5 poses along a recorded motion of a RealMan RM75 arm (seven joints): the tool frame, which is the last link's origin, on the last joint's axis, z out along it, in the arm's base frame.
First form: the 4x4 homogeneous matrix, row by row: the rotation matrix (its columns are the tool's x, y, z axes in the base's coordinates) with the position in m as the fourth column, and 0 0 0 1 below. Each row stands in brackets.
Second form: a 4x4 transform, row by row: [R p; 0 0 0 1], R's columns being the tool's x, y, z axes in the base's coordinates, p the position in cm. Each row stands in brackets. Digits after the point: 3 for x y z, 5 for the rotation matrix.
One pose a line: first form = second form
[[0.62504 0.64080 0.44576 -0.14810], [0.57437 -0.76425 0.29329 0.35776], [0.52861 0.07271 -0.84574 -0.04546], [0 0 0 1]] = [[0.62504 0.64080 0.44576 -14.810], [0.57437 -0.76425 0.29329 35.776], [0.52861 0.07271 -0.84574 -4.546], [0 0 0 1]]
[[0.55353 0.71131 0.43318 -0.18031], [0.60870 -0.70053 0.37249 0.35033], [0.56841 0.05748 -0.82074 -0.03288], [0 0 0 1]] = [[0.55353 0.71131 0.43318 -18.031], [0.60870 -0.70053 0.37249 35.033], [0.56841 0.05748 -0.82074 -3.288], [0 0 0 1]]
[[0.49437 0.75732 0.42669 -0.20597], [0.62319 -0.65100 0.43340 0.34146], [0.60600 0.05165 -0.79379 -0.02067], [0 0 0 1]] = [[0.49437 0.75732 0.42669 -20.597], [0.62319 -0.65100 0.43340 34.146], [0.60600 0.05165 -0.79379 -2.067], [0 0 0 1]]
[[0.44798 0.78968 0.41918 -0.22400], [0.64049 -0.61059 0.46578 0.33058], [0.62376 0.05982 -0.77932 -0.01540], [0 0 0 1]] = [[0.44798 0.78968 0.41918 -22.400], [0.64049 -0.61059 0.46578 33.058], [0.62376 0.05982 -0.77932 -1.540], [0 0 0 1]]
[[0.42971 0.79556 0.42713 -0.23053], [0.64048 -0.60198 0.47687 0.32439], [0.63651 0.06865 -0.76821 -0.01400], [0 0 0 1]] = [[0.42971 0.79556 0.42713 -23.053], [0.64048 -0.60198 0.47687 32.439], [0.63651 0.06865 -0.76821 -1.400], [0 0 0 1]]
